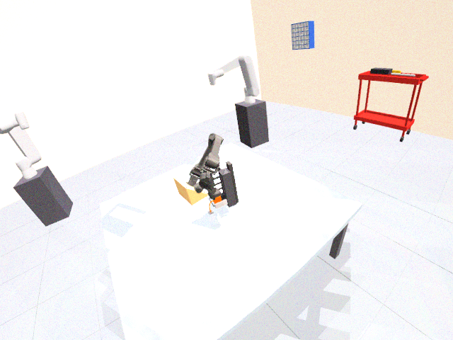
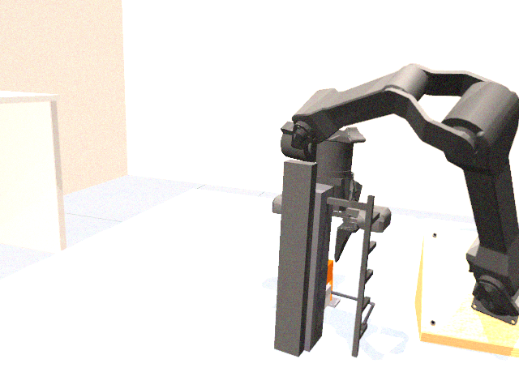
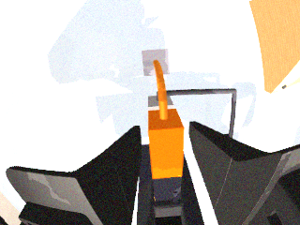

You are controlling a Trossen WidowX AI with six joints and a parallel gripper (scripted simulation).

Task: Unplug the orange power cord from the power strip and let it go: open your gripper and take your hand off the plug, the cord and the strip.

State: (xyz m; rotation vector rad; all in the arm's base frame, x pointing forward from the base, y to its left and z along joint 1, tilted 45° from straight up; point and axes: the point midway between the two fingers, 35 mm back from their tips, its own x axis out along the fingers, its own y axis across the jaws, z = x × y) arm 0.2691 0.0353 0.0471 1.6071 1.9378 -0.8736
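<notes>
Now: gripper tip 4 cm to the right of the orange plug and 1 cm above it. Also, from my gripper tip: grey block 9 cm below, 4 cm to the right.
</notes>
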